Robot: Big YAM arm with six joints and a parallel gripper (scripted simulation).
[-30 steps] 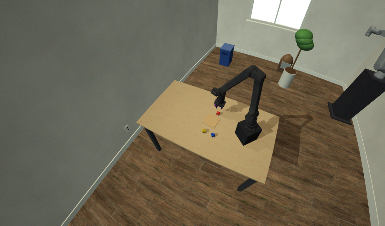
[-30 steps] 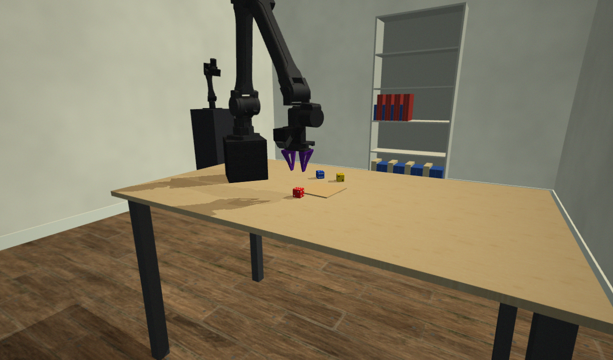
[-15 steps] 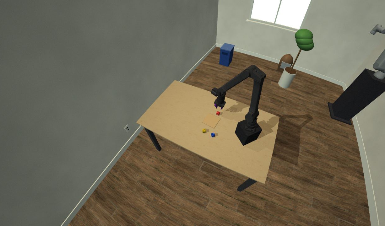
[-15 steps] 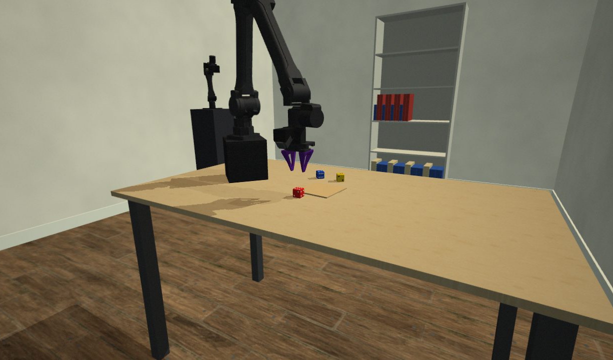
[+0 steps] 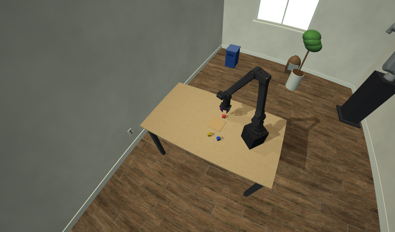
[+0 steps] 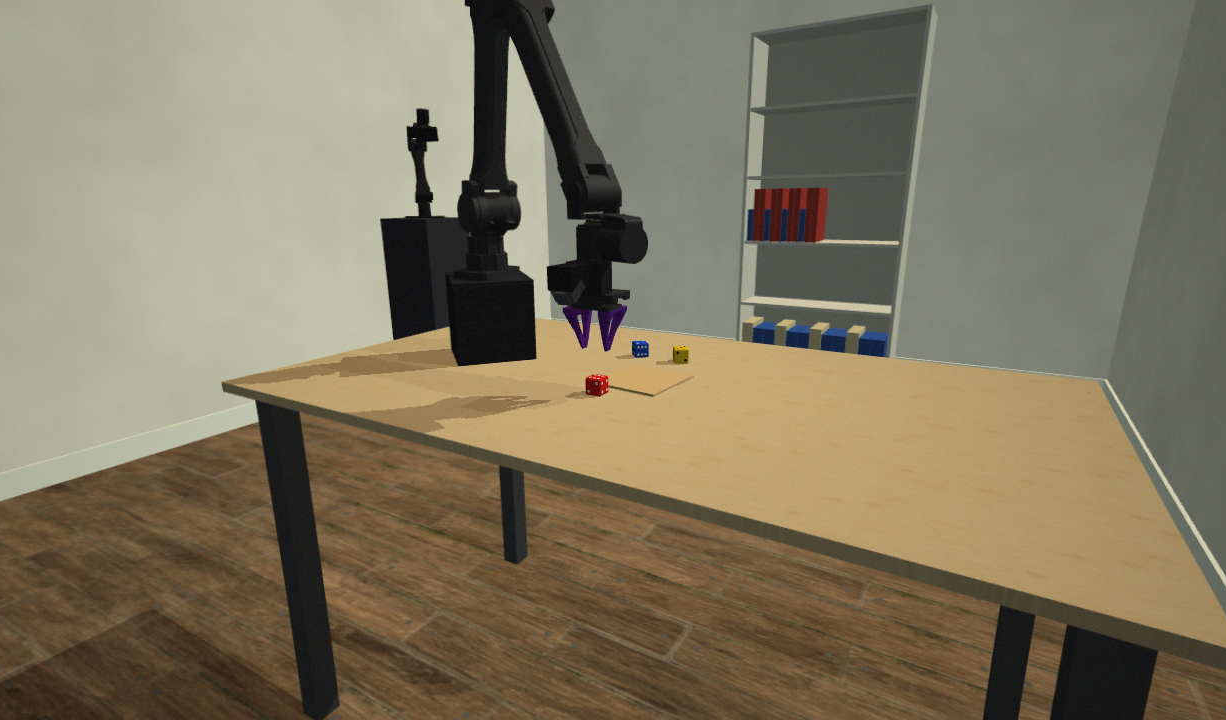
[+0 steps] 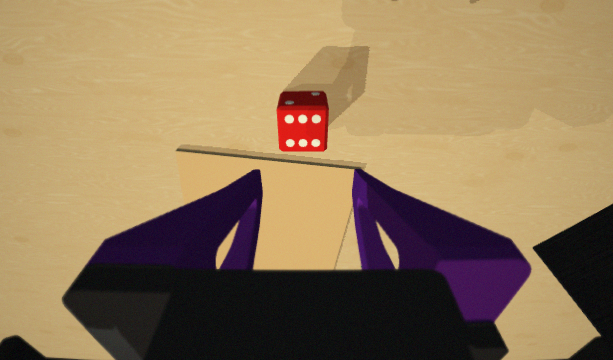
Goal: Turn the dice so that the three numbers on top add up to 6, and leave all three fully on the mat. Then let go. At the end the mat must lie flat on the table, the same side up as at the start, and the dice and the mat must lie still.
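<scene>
My hand is 7 cm above the red die. The rest, counted from my hand: blue die (4 cm behind, 26 cm to the left, 7 cm below); then yellow die (5 cm ahead, 26 cm to the left, 7 cm below); then tan mat (4 cm ahead, 10 cm to the left, 8 cm below).
</scene>
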